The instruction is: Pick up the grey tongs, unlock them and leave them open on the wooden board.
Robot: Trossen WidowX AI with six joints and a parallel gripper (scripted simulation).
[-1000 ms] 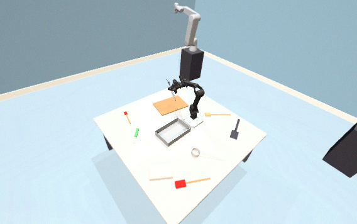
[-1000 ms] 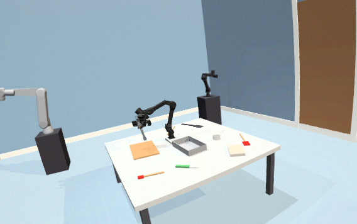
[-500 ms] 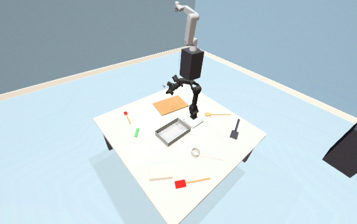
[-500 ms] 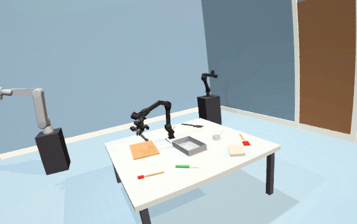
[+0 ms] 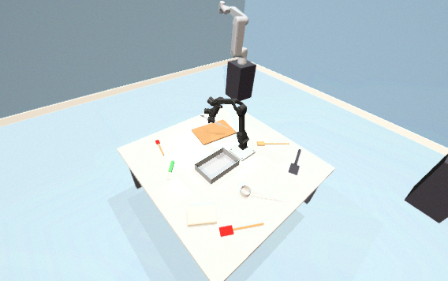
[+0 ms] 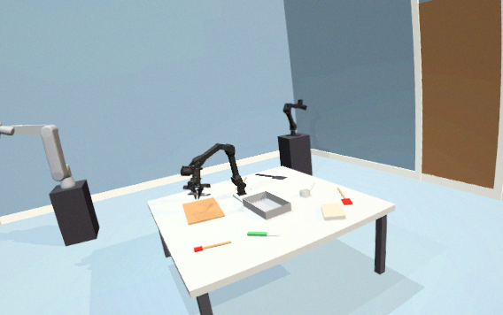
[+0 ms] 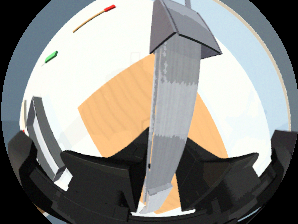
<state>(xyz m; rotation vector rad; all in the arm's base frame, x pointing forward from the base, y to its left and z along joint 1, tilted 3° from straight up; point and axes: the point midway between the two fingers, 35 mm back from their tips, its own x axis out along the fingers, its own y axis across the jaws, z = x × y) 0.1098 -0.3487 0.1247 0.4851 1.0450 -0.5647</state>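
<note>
Right now my gripper tip is 100 mm above the wooden board, 50 mm past it and 30 mm to the right of it. The rest, counted from my gripper tip: roasting tin (410 mm to the left, 190 mm ahead, 80 mm below); then black spatula (740 mm to the left, 390 mm behind, 110 mm below); then green-handled tool (510 mm ahead, 250 mm to the left, 100 mm below).
</note>
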